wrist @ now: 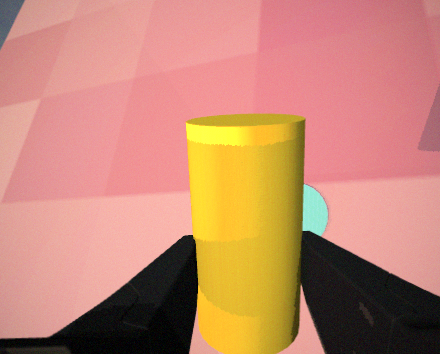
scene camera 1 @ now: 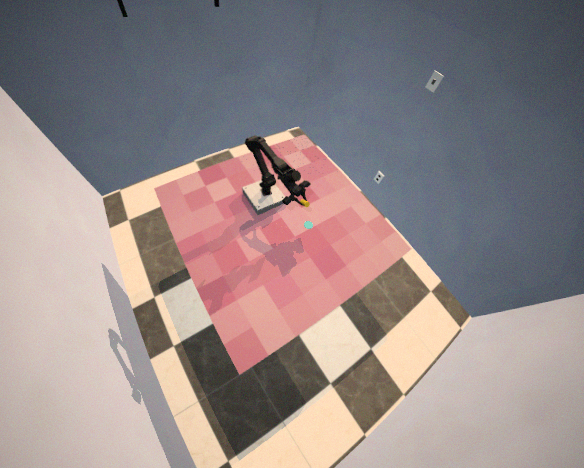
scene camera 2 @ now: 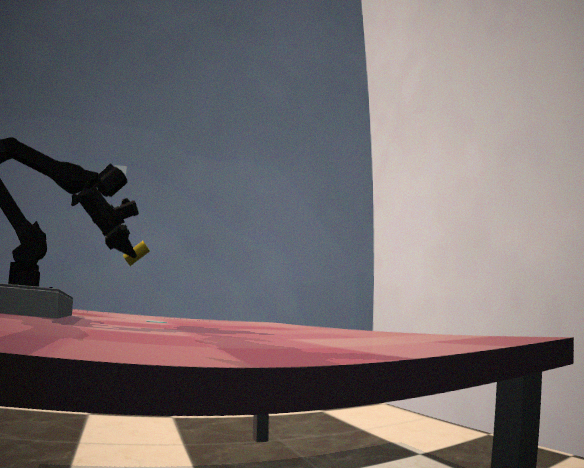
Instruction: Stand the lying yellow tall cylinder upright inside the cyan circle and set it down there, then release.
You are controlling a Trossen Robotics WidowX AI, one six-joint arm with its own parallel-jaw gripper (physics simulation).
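Pixels of known places: gripper, fingertip midpoint: [wrist: 246, 246] [scene camera 1: 304, 203] [scene camera 2: 134, 255]; arm's base, origin of the base link: [scene camera 1: 266, 191] [scene camera 2: 22, 289].
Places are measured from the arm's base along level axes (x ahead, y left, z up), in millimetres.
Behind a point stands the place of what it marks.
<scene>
The yellow cylinder [scene camera 1: 305, 203] {x 271, y 132, z 150 mm} [scene camera 2: 138, 251] {x 259, y 124, z 127 mm} [wrist: 247, 200] {x 254, y 135, z 144 mm} is held in the air, well above the table. In the scene camera 2 view it is tilted, its outer end higher than the end towards the arm's base. My gripper [scene camera 2: 134, 255] {x 248, y 142, z 118 mm} [wrist: 246, 246] {x 248, y 142, z 118 mm} is shut on it, one finger on each side, and slants down and outward. The cyan circle [scene camera 1: 308, 225] {x 317, y 170, z -49 mm} [scene camera 2: 156, 322] {x 314, y 164, z -51 mm} [wrist: 315, 210] {x 320, y 152, z -49 mm} lies flat on the table. In the wrist view it is partly hidden behind the cylinder's right side and the right finger.
The arm's base plate [scene camera 1: 257, 201] {x 61, y -84, z 6 mm} [scene camera 2: 37, 301] {x 86, y -114, z -20 mm} stands on the pink patchwork table top [scene camera 1: 280, 287] {x 618, y -162, z -50 mm} [scene camera 2: 280, 350] {x 507, y -444, z -50 mm}. A blue wall [scene camera 1: 500, 200] with a switch and an outlet rises beyond one table edge. Arm shadows fall across the table.
</scene>
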